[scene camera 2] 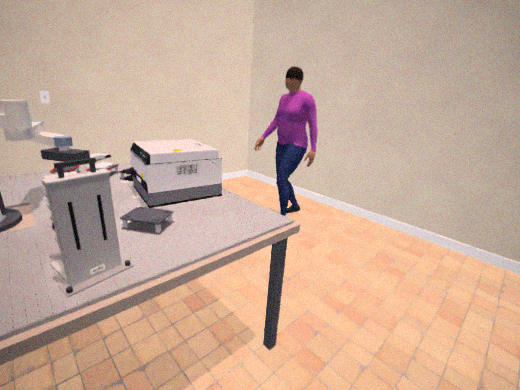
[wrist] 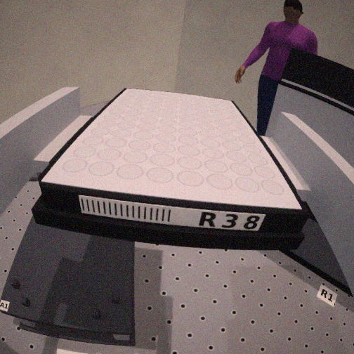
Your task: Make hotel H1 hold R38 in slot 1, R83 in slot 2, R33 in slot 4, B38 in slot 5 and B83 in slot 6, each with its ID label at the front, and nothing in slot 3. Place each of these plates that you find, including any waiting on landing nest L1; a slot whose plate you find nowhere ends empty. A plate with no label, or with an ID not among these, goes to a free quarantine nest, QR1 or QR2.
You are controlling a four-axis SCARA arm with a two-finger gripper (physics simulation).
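Frame: origin at the arm's base, x ahead, y left, z up, level; millimetres.
Seen in the pictures: gripper, fingertip midpoint: (scene camera 2: pixel 94 155).
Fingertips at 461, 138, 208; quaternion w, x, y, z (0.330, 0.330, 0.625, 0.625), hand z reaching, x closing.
Pixels of each thing's middle, then the offset from my fingertips to it, as dx, dy, dz. Level surfaces: height alone.
- grey plate hotel, body centre: (scene camera 2: pixel 82 215) -191, -704, -27
- white instrument, body centre: (scene camera 2: pixel 175 168) +334, -216, -68
- table, its level: dz -195
- low dark nest, body centre: (scene camera 2: pixel 148 219) +50, -536, -168
My gripper (scene camera 2: pixel 65 154) (wrist: pixel 178 113) is shut on plate R38 (wrist: pixel 165 132), with a pale finger along each long side. The plate is level, has a white top with faint circles and black sides, and its barcode label reading R38 faces the wrist camera. In the wrist view the plate hangs above the table, past a dark nest labelled A1 (wrist: pixel 100 270). In the scene view the gripper shows just above and behind the top of a grey plate hotel (scene camera 2: pixel 89 225); its side label is too blurred to read, and its slots are hidden.
A white instrument (scene camera 2: pixel 175 172) stands at the back of the table (scene camera 2: pixel 200 220). A low dark nest (scene camera 2: pixel 147 216) stands between it and the hotel. The tag R1 (wrist: pixel 326 295) shows at lower right. A person (scene camera 2: pixel 296 117) (wrist: pixel 290 45) in purple is beyond the table.
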